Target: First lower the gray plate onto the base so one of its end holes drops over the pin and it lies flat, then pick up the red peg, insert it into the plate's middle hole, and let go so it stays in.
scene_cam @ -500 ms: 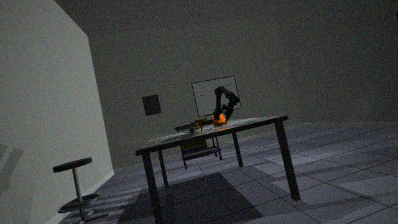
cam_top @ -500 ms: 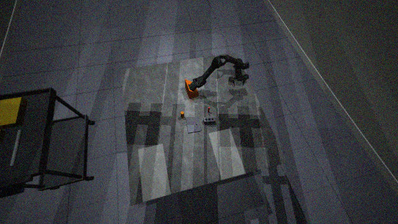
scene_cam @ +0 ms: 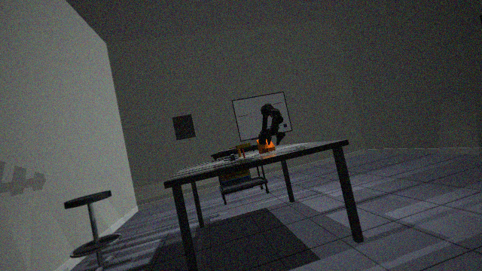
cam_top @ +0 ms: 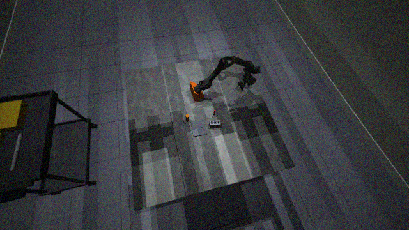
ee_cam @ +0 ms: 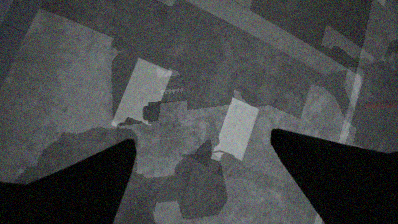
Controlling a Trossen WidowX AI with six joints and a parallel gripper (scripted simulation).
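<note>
Now: the gray plate 400 mm to the right of my gripper tip, 260 mm ahead of it and 30 mm below it. From my gripper tip the other things lie so: red peg: 370 mm to the right, 160 mm ahead, 30 mm below; then base: 530 mm to the right, 250 mm ahead, 60 mm below; then orange cylinder: 620 mm to the right, 140 mm ahead, 30 mm below.
</note>
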